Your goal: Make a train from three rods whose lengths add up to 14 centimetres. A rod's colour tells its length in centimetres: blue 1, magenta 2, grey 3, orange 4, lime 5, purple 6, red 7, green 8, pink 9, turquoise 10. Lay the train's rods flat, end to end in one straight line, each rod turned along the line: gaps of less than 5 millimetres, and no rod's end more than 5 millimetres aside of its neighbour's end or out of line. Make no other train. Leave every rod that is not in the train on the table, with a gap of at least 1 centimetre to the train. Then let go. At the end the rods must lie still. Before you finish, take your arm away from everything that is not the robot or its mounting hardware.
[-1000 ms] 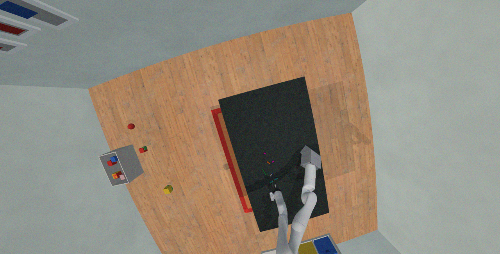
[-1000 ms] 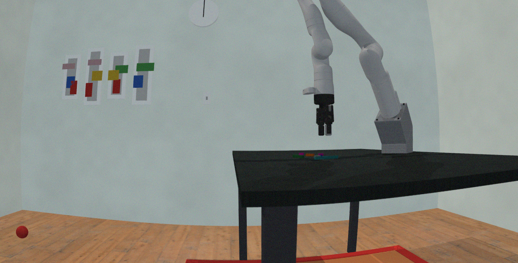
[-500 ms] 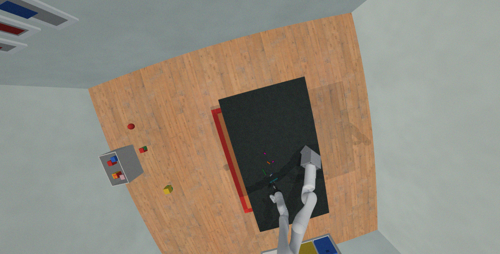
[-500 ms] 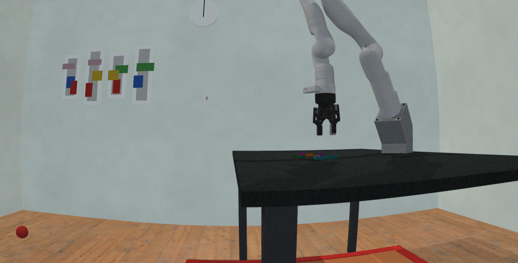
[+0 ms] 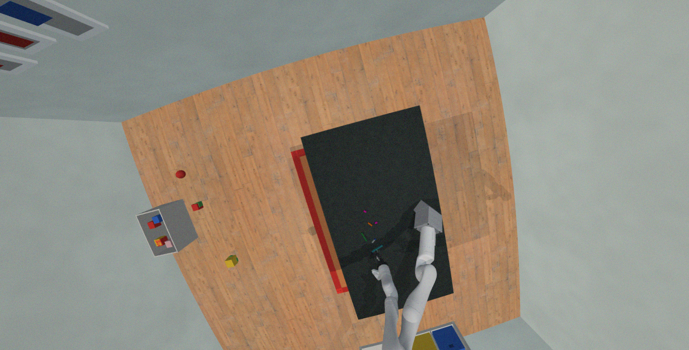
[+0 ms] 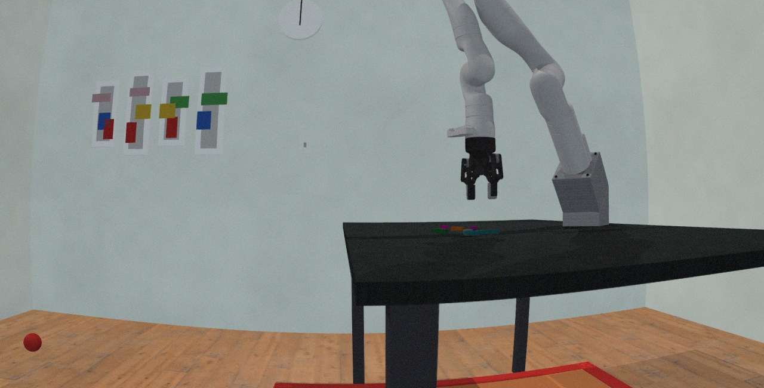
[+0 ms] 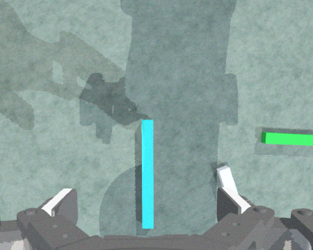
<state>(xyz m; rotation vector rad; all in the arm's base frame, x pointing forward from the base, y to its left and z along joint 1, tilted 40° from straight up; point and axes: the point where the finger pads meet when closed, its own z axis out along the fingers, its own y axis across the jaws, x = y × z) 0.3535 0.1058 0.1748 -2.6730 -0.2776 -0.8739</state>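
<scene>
Right now my hand is 90 mm above the turquoise rod. From my hand the other things lie so: green rod 130 mm to the right, 90 mm below, 80 mm ahead; small blue rod 90 mm to the right, 90 mm below; grey rod 90 mm below, 70 mm to the right, 10 mm ahead.
</scene>
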